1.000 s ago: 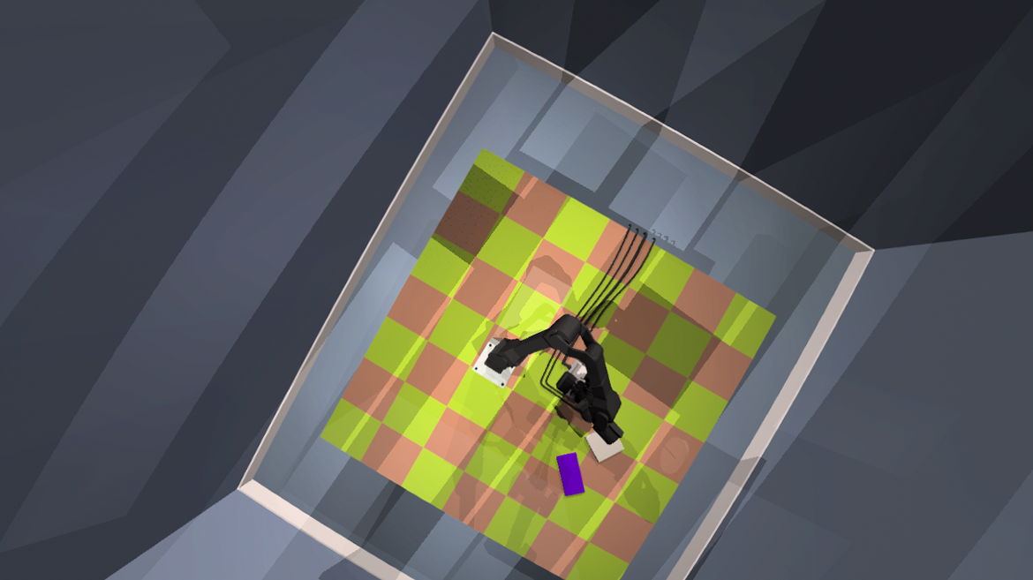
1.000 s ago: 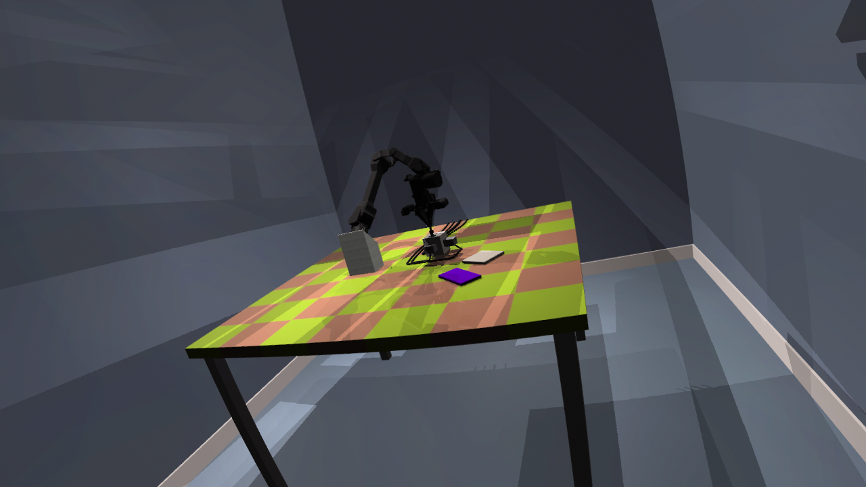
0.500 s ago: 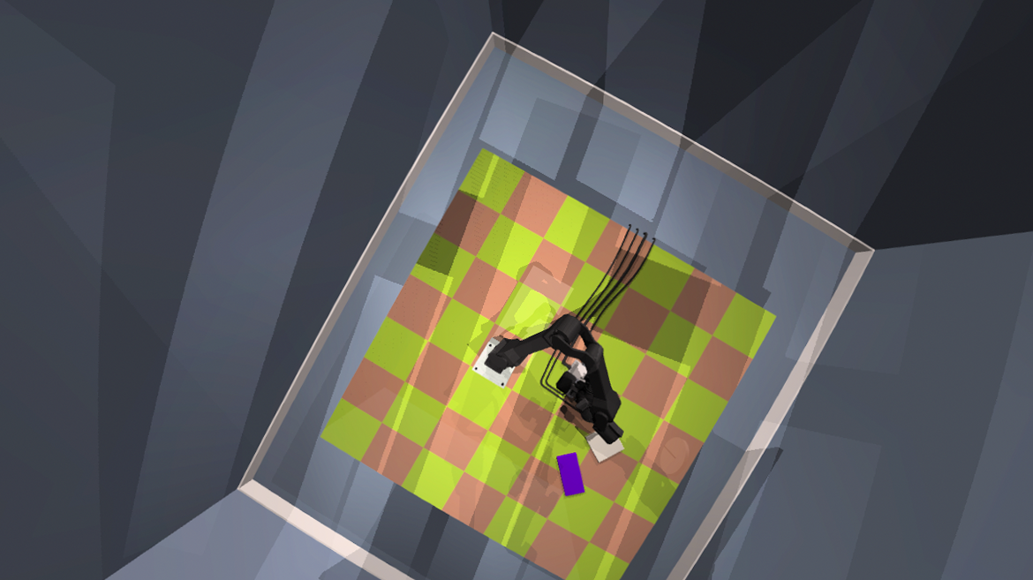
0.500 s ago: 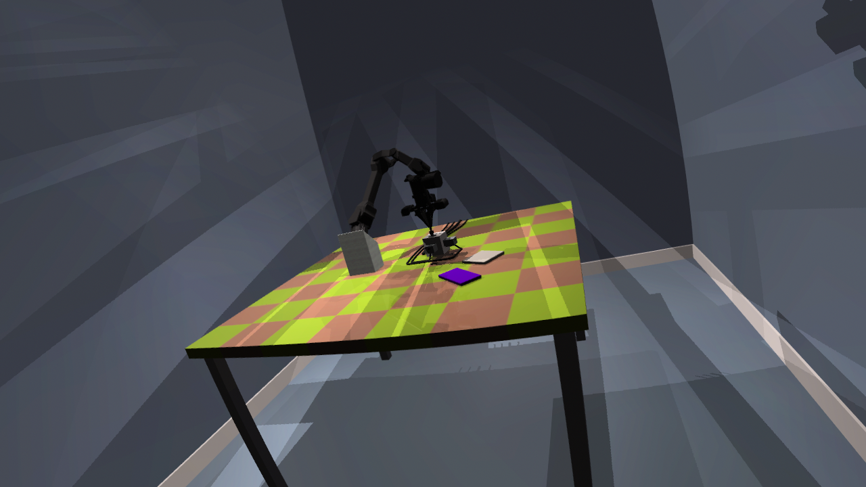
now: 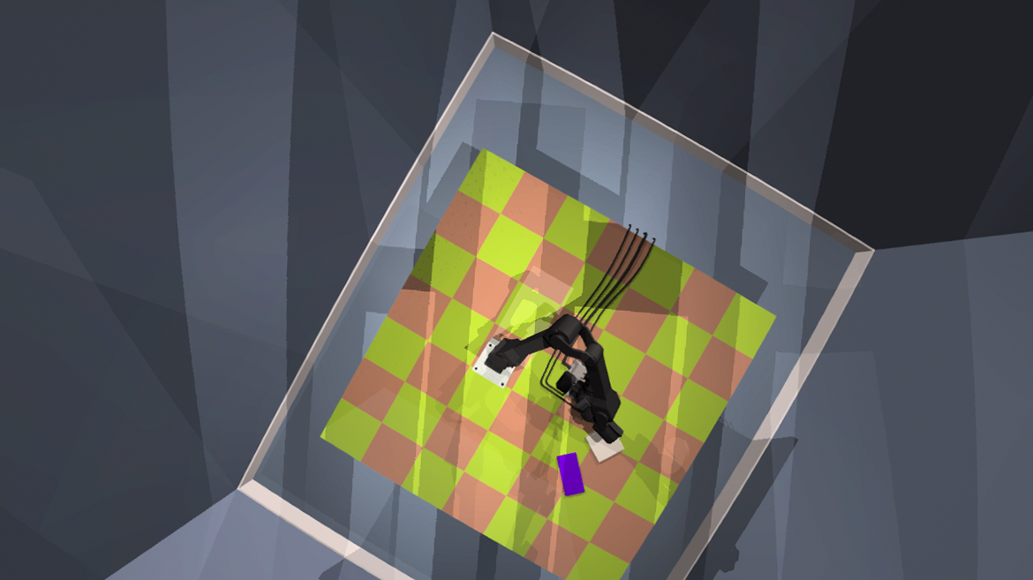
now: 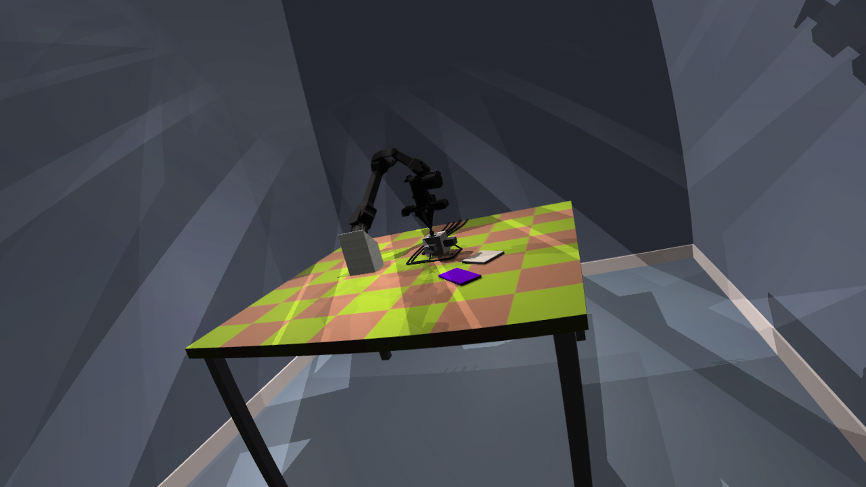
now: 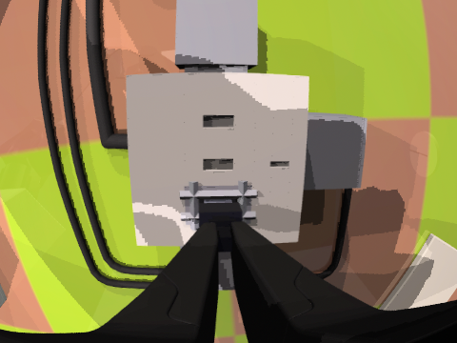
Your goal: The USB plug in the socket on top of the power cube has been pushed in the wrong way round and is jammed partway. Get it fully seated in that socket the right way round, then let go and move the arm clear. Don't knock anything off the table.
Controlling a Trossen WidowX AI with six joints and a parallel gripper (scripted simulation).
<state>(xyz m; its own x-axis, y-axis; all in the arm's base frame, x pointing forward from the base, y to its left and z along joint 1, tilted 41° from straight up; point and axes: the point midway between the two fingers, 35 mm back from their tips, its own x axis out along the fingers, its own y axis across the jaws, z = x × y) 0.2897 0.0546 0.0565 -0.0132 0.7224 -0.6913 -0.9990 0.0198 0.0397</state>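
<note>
Now: gripper tip 2 cm above the black USB plug. Also, from my gripper tip: white flat plate (23 cm ahead, 16 cm to the right, 11 cm below); purple flat block (33 cm to the right, 18 cm ahead, 11 cm below).
</note>
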